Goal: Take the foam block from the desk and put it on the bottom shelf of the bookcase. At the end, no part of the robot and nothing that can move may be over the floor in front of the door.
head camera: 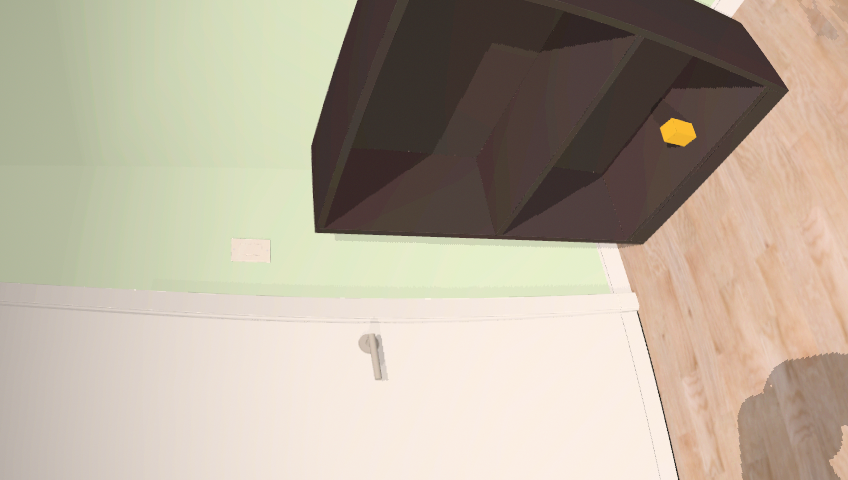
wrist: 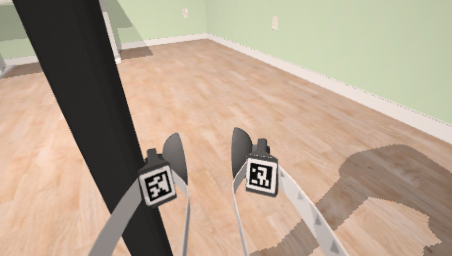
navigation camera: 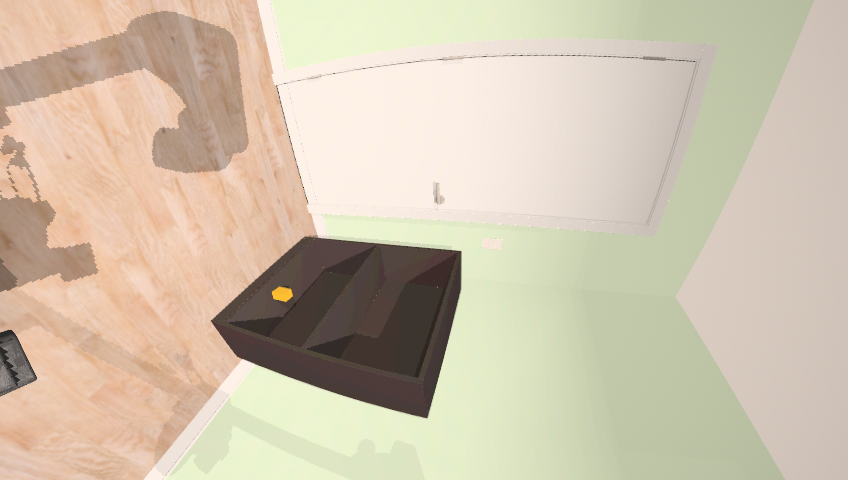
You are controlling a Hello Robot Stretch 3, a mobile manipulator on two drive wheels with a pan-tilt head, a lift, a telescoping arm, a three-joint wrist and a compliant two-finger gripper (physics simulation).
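Places are measured from the robot's base along level axes (x right, y down, z ahead), in centimetres.
Pixels of known places: gripper, fingertip midpoint: point(wrist: 208, 148).
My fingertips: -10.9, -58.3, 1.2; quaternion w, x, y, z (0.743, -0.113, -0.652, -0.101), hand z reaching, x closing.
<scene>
Behind a point stands the place of what it marks, as x, y, z.
The foam block, a small orange-yellow block point(head camera: 677, 132) {69.8, -18.4, 95.2} point(navigation camera: 282, 293) {69.7, -17.5, 95.7}, lies on the bottom shelf of the dark brown bookcase point(head camera: 706, 166) {62.5, -5.4, 98.1} point(navigation camera: 333, 371) {76.8, -69.8, 63.7}, inside its front edge. The head and navigation views are turned sideways, so the bottom shelf is on the floor side. My gripper point(wrist: 208, 147) {-10.9, -58.3, 1.2} is open in the wrist view, with bare floor seen between its fingertips and no block there. It is away from the bookcase, which does not show in that view. The white door point(head camera: 505, 404) {8.8, -58.0, 143.8} point(navigation camera: 505, 130) {-8.9, -125.9, 140.1} is closed, beside the bookcase. The desk cannot be made out for certain.
A dark ribbed robot part point(navigation camera: 14, 362) {16.8, -70.7, 3.8} shows at the navigation view's left edge. Robot shadows fall on the wooden floor point(head camera: 714, 297) {27.3, 0.0, 111.7} point(navigation camera: 119, 142) {-13.2, 0.0, 50.7} near the door. The black mast point(wrist: 90, 110) {-11.6, -62.7, -6.6} stands left of the gripper. A green wall point(wrist: 350, 45) {-127.0, -34.8, 116.8} runs along the right.
</scene>
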